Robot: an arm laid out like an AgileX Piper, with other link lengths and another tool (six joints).
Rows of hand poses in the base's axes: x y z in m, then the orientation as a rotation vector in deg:
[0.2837 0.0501 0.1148 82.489 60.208 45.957]
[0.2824 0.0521 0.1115 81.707 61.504 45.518]
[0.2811 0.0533 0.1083 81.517 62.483 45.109]
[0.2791 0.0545 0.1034 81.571 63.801 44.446]
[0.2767 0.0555 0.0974 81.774 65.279 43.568]
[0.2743 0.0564 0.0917 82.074 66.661 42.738]
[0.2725 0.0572 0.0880 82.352 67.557 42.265]
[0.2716 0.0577 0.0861 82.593 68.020 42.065]
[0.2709 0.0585 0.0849 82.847 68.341 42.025]
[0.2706 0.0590 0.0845 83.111 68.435 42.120]
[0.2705 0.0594 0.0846 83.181 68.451 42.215]
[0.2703 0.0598 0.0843 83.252 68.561 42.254]
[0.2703 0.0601 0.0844 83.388 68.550 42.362]
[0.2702 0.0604 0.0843 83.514 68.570 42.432]
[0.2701 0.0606 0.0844 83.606 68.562 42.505]
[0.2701 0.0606 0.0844 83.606 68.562 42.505]
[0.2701 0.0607 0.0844 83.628 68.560 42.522]
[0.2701 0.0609 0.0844 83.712 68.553 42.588]
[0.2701 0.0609 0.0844 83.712 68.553 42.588]
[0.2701 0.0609 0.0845 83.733 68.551 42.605]
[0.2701 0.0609 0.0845 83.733 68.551 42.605]
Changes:
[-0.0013 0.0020 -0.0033 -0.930 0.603 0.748]
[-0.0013 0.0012 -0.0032 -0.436 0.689 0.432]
[-0.0020 0.0012 -0.0049 -0.409 1.128 0.448]
[-0.0024 0.0010 -0.0060 -0.415 1.390 0.397]
[-0.0024 0.0009 -0.0057 -0.300 1.360 0.341]
[-0.0018 0.0008 -0.0037 -0.090 0.898 0.236]
[-0.0009 0.0005 -0.0019 0.052 0.495 0.119]
[-0.0007 0.0008 -0.0012 0.156 0.347 0.111]
[-0.0003 0.0005 -0.0004 0.245 0.153 0.036]
[-0.0001 0.0004 0.0001 0.105 0.008 0.040]
[-0.0002 0.0004 -0.0003 0.071 0.090 0.070]
[0.0000 0.0003 0.0001 0.161 0.018 0.012]
[-0.0001 0.0003 -0.0001 0.131 0.048 0.014]
[-0.0001 0.0002 0.0001 0.109 0.012 0.008]
[0.0000 0.0000 0.0000 0.000 0.000 0.000]
[0.0000 0.0001 0.0000 0.026 0.003 0.002]
[0.0000 0.0002 0.0000 0.099 0.011 0.007]
[0.0000 0.0000 0.0000 0.000 0.000 0.000]
[0.0000 0.0000 0.0001 0.025 0.003 0.002]
[0.0000 0.0000 0.0000 0.000 0.000 0.000]

